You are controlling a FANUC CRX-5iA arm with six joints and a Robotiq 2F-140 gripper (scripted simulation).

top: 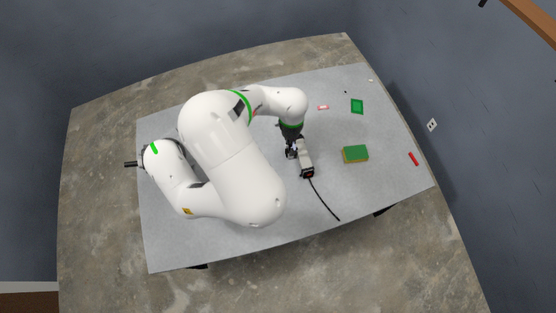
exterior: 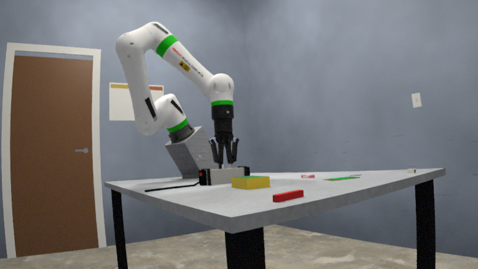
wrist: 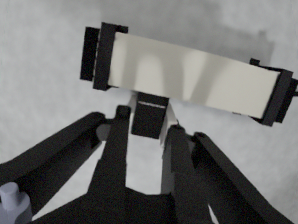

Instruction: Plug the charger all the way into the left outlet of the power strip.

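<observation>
Now: hand 1 cm short of the black charger and 1 cm above it. The rest, counted from my hand: flat green tile 44 cm ahead, 19 cm to the left, 4 cm below; then green-and-yellow block 31 cm ahead, 8 cm to the right, 2 cm below; then pink piece 24 cm ahead, 22 cm to the left, 4 cm below.
</observation>
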